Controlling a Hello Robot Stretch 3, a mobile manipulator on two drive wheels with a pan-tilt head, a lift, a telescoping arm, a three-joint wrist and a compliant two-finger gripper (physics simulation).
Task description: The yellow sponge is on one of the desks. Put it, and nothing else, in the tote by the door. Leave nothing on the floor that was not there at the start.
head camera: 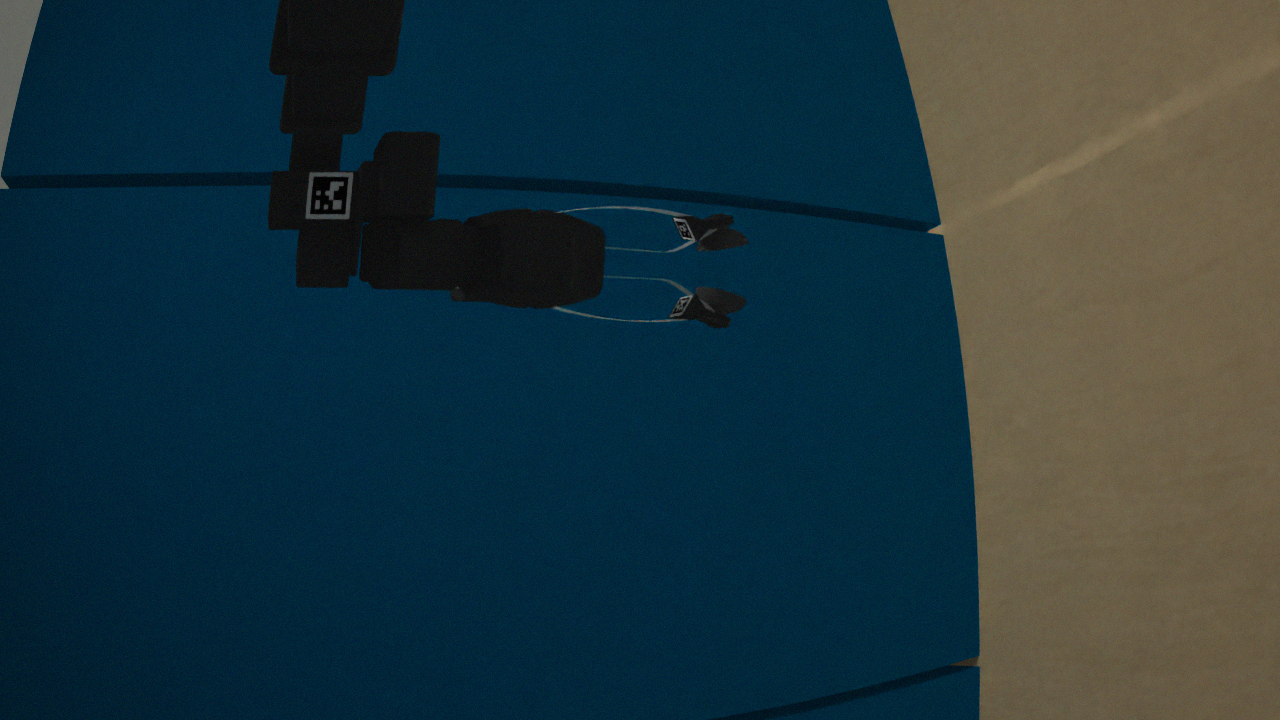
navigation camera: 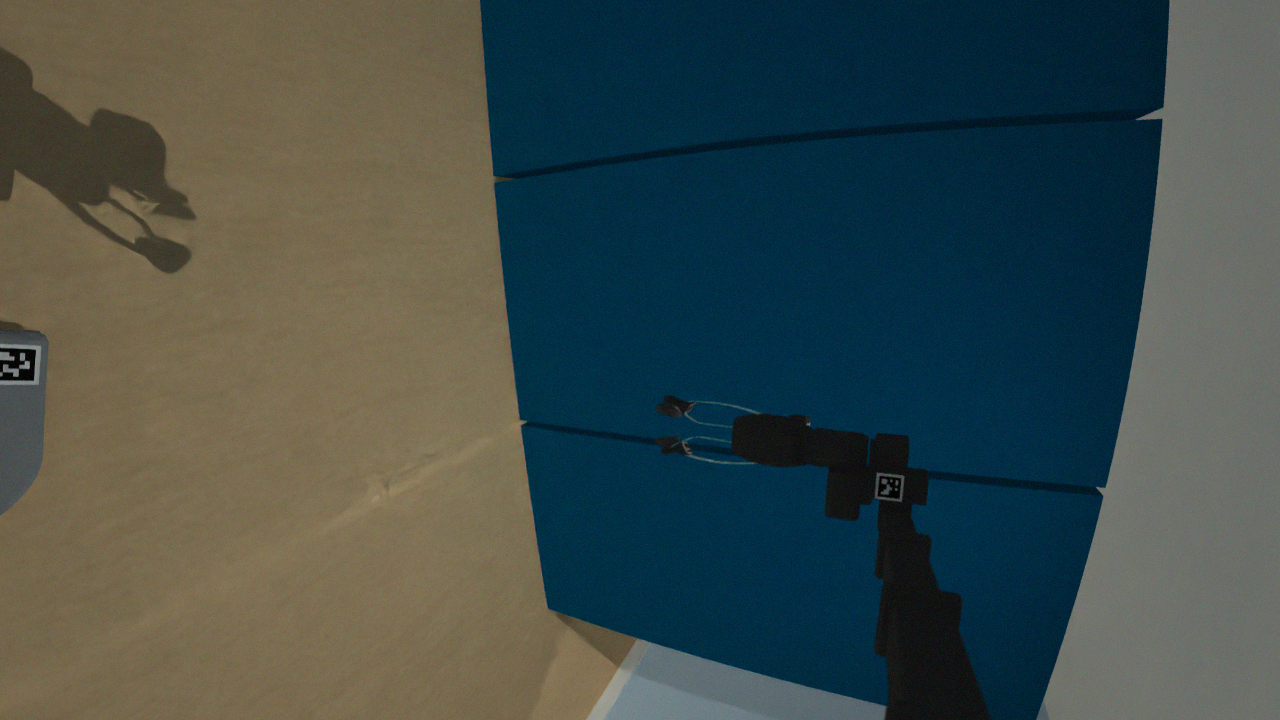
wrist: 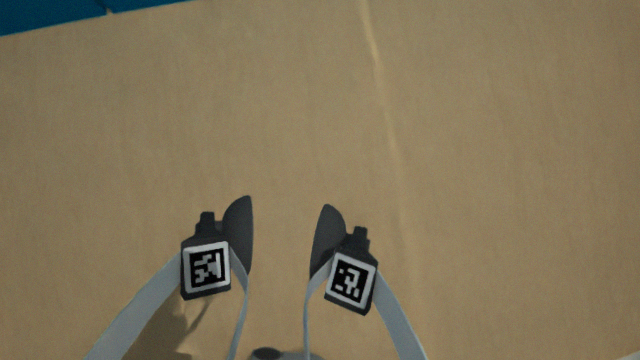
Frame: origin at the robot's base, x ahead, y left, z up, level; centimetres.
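Seen in the pictures: gripper, fingertip midpoint: (head camera: 740, 272) (navigation camera: 657, 423) (wrist: 285, 225).
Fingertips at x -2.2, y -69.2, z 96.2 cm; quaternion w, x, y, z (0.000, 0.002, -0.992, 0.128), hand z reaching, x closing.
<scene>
A point is followed by its place in that frame.
My gripper (head camera: 714, 269) {x -2.2, y -69.2, z 96.2 cm} (navigation camera: 673, 426) {x -2.2, y -69.2, z 96.2 cm} (wrist: 285, 225) {x -2.2, y -69.2, z 96.2 cm} is open, with a gap between its two dark fingertips and nothing held there. In the head and navigation views it shows in front of the dark blue panels (head camera: 501, 465) {x 25.9, y -143.2, z 96.6 cm} (navigation camera: 805, 295) {x 29.6, y -142.1, z 108.2 cm}, with its fingers pointing toward the tan floor side. In the wrist view the tan floor (wrist: 475, 175) {x -71.1, y -85.6, z 0.0 cm} shows between and beyond the fingers. The yellow sponge and the tote do not show in these views.
Dark seams divide the blue panels. A pale grey surface (navigation camera: 1208, 358) {x 22.1, y -209.1, z 243.7 cm} borders them at the right of the navigation view, and a light blue wall (navigation camera: 716, 689) {x -181.9, y -272.0, z 61.2 cm} shows at the bottom. Part of my grey base (navigation camera: 17, 429) {x -10.0, y -13.8, z 16.0 cm} shows at the left edge. An arm shadow (navigation camera: 134, 152) {x 41.0, y -28.3, z 0.0 cm} lies on the floor.
</scene>
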